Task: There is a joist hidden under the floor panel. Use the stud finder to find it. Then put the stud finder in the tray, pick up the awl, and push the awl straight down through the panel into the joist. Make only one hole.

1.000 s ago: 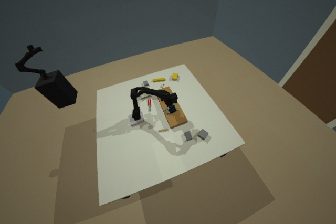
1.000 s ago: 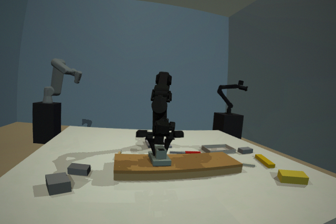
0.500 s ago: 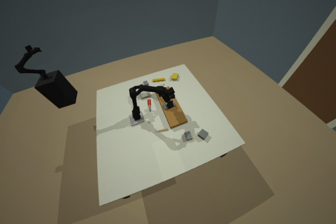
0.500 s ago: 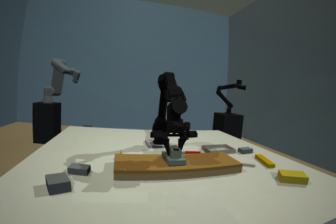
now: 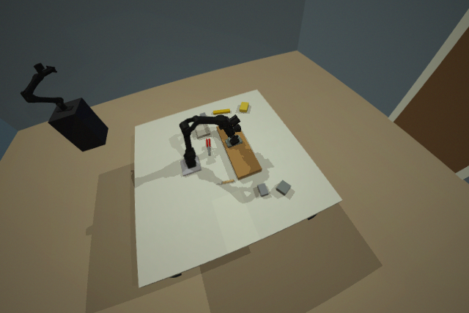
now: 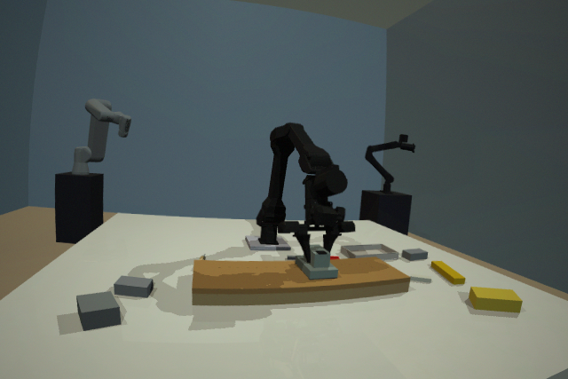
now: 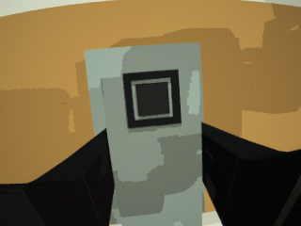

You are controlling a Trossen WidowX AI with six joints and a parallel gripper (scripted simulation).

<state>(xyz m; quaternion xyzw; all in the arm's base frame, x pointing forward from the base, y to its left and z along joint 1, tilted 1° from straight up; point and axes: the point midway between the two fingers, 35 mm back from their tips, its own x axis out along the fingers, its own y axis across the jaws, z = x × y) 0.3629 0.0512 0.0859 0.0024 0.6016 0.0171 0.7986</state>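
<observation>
Now: gripper tip 27 cm to the right of the grey tray, 22 cm past it and 5 cm above it. The rest, counted from my gripper tip: wooden-handled pointed tool 28 cm to the right, 19 cm behind, 6 cm below; then red-handled tool 21 cm behind, 6 cm to the left, 6 cm below; then stud finder 2 cm above.
</observation>
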